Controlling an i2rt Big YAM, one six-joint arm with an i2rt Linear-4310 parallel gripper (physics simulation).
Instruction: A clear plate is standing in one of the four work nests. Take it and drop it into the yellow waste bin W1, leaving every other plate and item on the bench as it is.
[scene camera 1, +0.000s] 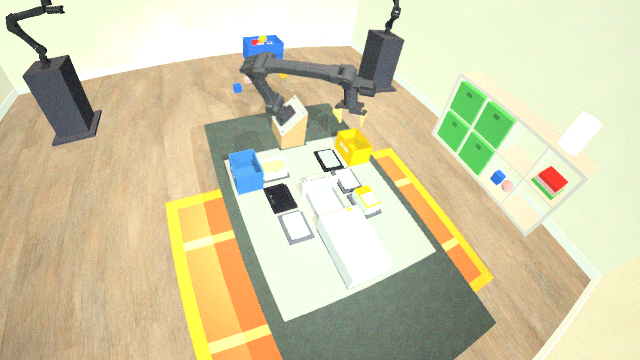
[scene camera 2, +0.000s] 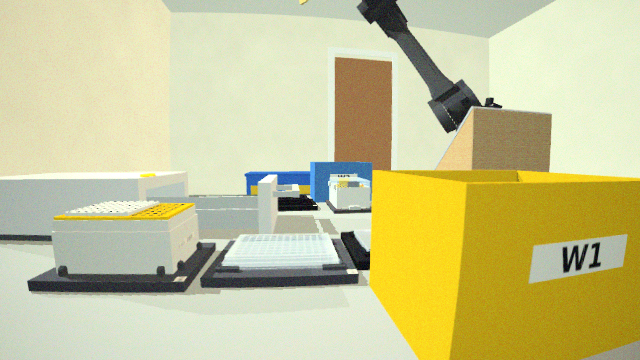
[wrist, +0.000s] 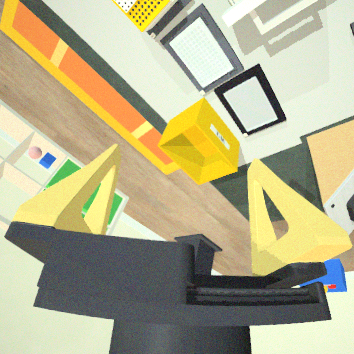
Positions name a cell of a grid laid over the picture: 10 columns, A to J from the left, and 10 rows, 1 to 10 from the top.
In view: my gripper (wrist: F5), a tip box (scene camera 2: B7) and a white machine (scene camera 2: A6).
The white machine is seen too in scene camera 1 (scene camera 1: F8).
